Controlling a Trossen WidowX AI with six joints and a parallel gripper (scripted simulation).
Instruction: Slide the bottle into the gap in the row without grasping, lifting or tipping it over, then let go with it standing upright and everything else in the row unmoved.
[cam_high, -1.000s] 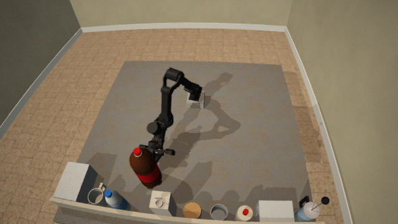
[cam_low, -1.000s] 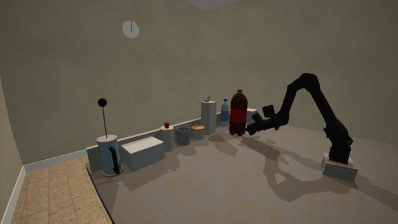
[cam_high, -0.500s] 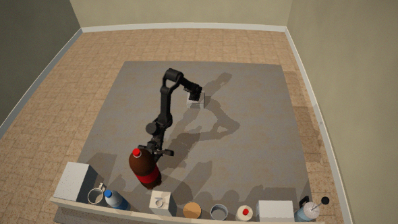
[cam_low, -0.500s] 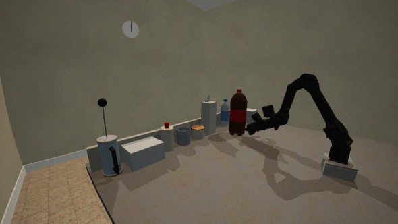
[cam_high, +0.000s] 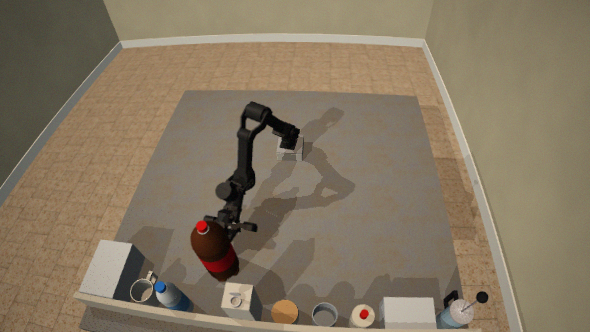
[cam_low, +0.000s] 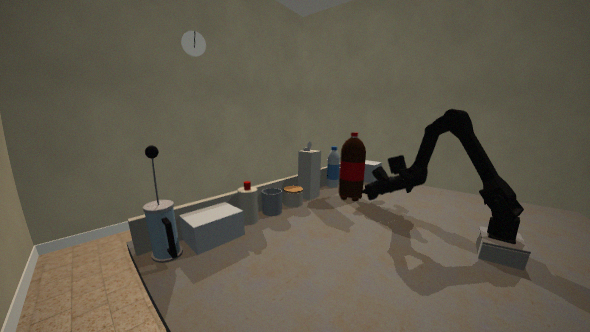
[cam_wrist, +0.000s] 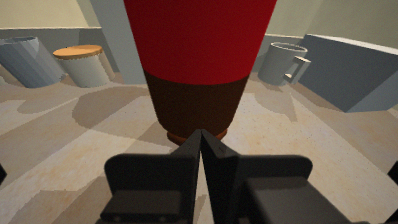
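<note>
My gripper is now 9 cm below the brown cola bottle, 8 cm short of it and 1 cm to the right of it. Round my hand: wood-lidded jar 26 cm to the left, 20 cm ahead, 2 cm below; then grey cup 38 cm to the left, 18 cm ahead, 3 cm below; then blue-capped water bottle 26 cm ahead, 7 cm to the right, 5 cm above.
</note>
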